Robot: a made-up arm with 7 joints. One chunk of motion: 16 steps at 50 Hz.
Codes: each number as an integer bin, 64 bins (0 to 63) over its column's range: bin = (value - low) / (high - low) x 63, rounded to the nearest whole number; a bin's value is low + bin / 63 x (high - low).
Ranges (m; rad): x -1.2..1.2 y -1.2..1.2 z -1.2..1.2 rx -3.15..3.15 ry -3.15..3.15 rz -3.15..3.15
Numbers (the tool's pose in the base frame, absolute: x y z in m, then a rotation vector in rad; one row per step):
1: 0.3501 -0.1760 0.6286 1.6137 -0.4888 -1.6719
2: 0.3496 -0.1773 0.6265 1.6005 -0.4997 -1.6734
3: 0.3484 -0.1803 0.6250 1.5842 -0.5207 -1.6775
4: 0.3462 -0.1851 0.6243 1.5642 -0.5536 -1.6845
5: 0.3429 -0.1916 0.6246 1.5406 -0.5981 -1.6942
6: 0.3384 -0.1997 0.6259 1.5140 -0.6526 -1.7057
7: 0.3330 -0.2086 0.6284 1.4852 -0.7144 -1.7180
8: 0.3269 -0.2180 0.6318 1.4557 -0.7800 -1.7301
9: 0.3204 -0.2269 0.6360 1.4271 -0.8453 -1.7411
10: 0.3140 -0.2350 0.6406 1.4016 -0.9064 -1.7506
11: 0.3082 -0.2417 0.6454 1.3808 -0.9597 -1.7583
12: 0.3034 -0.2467 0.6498 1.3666 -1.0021 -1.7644
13: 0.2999 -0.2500 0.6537 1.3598 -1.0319 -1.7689
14: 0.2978 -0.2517 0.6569 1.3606 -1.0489 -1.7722
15: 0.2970 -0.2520 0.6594 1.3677 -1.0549 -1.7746
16: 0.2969 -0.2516 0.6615 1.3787 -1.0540 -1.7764
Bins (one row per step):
1: 41 27 48 48 27 15
2: 41 27 48 48 27 15
3: 41 27 48 47 26 15
4: 41 27 48 47 26 15
5: 41 26 48 47 26 15
6: 40 26 48 47 25 14
7: 40 26 48 46 24 14
8: 40 26 48 46 24 14
9: 40 26 48 46 23 14
10: 40 25 48 46 22 14
11: 40 25 48 45 22 14
12: 39 25 49 45 21 14
13: 39 25 49 45 21 14
14: 39 25 49 45 21 14
15: 39 25 49 45 21 14
16: 39 25 49 45 21 14

